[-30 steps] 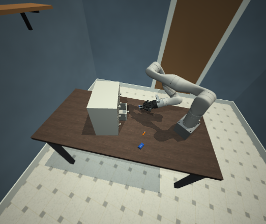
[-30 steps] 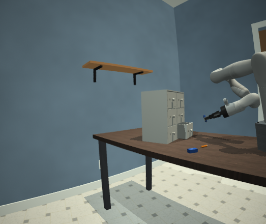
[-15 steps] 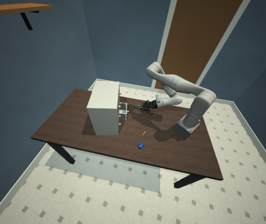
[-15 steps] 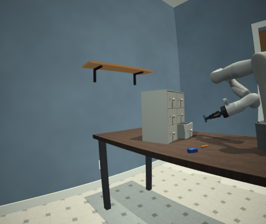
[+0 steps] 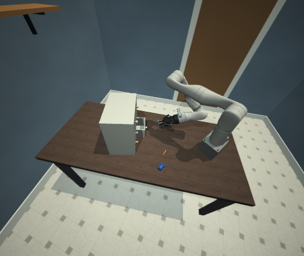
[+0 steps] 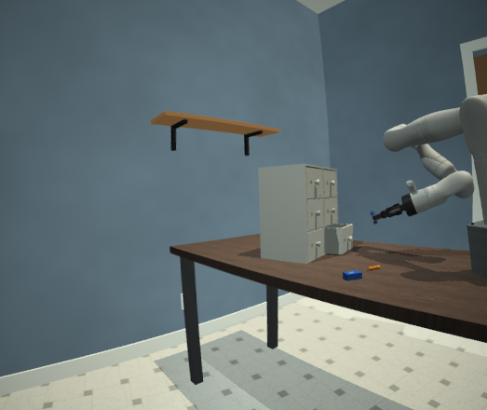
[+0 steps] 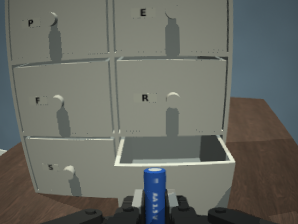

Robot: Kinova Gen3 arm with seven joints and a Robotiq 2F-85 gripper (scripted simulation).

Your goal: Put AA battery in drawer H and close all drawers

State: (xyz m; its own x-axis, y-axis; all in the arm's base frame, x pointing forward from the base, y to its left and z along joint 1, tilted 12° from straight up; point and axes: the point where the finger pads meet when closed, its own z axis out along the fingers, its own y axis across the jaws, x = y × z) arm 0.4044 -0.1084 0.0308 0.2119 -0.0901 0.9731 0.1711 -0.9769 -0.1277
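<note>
Right now my hand is 21 cm short of the drawer marked H, 1 cm to the right of it and 11 cm above it. Also, from my hand: blue block 6 cm behind, 29 cm to the left, 14 cm below; then orange AA battery 7 cm behind, 18 cm to the left, 14 cm below.
</note>
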